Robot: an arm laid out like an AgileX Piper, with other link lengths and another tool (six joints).
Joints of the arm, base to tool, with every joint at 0 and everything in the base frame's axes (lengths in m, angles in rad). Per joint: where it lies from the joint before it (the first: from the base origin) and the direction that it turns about. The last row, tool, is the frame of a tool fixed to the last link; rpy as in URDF.
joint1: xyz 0.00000 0.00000 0.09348 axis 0 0 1
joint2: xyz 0.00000 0.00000 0.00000 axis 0 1 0
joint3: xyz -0.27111 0.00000 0.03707 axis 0 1 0
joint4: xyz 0.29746 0.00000 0.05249 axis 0.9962 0 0.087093
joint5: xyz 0.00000 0.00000 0.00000 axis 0 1 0
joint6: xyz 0.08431 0.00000 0.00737 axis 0.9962 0 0.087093
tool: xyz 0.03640 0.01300 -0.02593 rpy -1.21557 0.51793 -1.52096
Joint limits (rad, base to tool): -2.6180..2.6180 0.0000..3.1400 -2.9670..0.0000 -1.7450..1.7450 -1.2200..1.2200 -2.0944..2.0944
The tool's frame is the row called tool.
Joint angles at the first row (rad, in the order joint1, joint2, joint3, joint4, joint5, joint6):
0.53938 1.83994 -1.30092 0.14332 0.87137 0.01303
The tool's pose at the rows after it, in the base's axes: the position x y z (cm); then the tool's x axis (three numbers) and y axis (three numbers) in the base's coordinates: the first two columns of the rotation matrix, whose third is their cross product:
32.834, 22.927, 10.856, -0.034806, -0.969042, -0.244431, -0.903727, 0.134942, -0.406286
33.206, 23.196, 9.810, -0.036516, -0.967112, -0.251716, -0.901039, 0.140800, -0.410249
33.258, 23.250, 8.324, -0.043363, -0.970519, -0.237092, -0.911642, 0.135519, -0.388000
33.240, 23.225, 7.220, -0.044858, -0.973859, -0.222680, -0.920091, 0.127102, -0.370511
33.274, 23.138, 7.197, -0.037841, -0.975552, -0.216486, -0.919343, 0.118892, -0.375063
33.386, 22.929, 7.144, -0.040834, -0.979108, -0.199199, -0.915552, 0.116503, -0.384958
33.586, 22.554, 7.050, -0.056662, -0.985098, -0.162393, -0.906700, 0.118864, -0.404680
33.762, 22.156, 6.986, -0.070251, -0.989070, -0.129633, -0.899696, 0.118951, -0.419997
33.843, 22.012, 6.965, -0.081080, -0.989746, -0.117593, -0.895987, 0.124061, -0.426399
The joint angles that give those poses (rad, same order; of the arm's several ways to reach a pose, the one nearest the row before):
0.53938 1.86392 -1.30103 0.14575 0.81597 -0.00779
0.53939 1.89079 -1.30103 0.15429 0.78084 -0.01351
0.53938 1.92773 -1.30102 0.15758 0.77413 -0.01582
0.53938 1.95496 -1.30104 0.15758 0.77253 -0.01963
0.53937 1.95500 -1.30105 0.14893 0.77253 -0.02133
0.53939 1.95500 -1.30103 0.11954 0.77251 0.00001
0.54127 1.95499 -1.30103 0.05458 0.77441 0.05775
0.54127 1.95500 -1.30105 0.00000 0.78035 0.10399
0.54126 1.95501 -1.30104 -0.02243 0.78236 0.12823

